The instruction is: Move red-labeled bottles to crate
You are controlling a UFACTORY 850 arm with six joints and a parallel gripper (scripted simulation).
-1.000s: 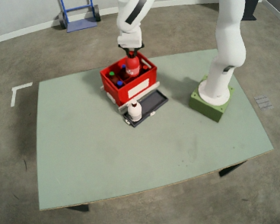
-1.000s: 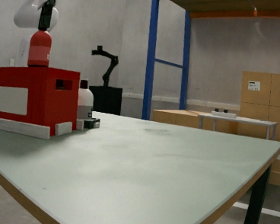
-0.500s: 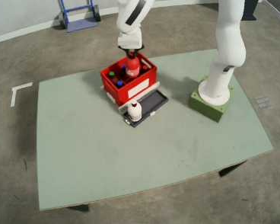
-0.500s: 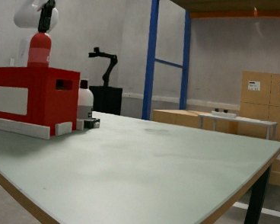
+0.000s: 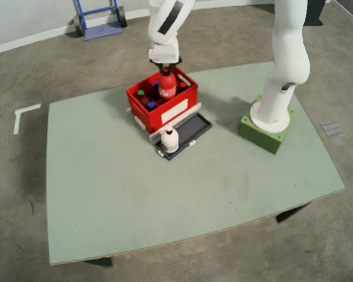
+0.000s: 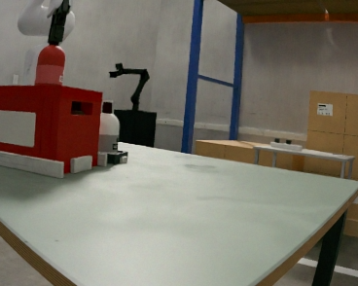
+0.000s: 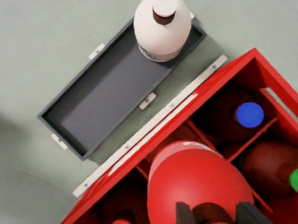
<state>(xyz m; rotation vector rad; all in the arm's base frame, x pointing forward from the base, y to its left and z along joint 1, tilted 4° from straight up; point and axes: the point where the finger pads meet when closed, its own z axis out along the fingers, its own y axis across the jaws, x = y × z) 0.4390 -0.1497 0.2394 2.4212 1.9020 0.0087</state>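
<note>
Right now my hand is 70 mm above the red-capped bottle. Also, from my hand: white bottle: 20 mm ahead, 180 mm to the left, 230 mm below; red crate: 20 mm ahead, 40 mm to the right, 230 mm below; dark grey tray: 50 mm behind, 130 mm to the left, 300 mm below.
</note>
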